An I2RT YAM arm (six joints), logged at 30 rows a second.
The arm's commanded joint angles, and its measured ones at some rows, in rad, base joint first. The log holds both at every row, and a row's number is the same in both.
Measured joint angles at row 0: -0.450 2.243 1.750 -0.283 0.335 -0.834
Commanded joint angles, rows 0 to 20: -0.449 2.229 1.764 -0.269 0.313 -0.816; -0.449 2.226 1.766 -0.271 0.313 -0.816; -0.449 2.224 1.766 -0.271 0.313 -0.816; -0.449 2.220 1.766 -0.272 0.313 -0.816; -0.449 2.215 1.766 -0.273 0.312 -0.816; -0.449 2.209 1.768 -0.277 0.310 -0.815; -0.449 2.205 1.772 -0.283 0.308 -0.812; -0.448 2.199 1.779 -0.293 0.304 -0.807; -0.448 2.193 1.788 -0.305 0.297 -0.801; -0.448 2.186 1.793 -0.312 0.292 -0.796; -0.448 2.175 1.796 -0.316 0.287 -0.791; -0.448 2.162 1.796 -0.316 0.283 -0.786; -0.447 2.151 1.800 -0.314 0.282 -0.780; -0.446 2.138 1.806 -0.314 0.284 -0.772; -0.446 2.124 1.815 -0.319 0.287 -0.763; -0.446 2.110 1.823 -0.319 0.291 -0.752; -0.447 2.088 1.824 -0.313 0.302 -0.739; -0.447 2.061 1.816 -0.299 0.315 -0.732; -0.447 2.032 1.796 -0.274 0.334 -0.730; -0.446 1.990 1.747 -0.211 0.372 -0.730; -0.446 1.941 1.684 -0.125 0.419 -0.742
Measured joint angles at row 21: -0.449 2.019 1.757 -0.268 0.316 -0.767
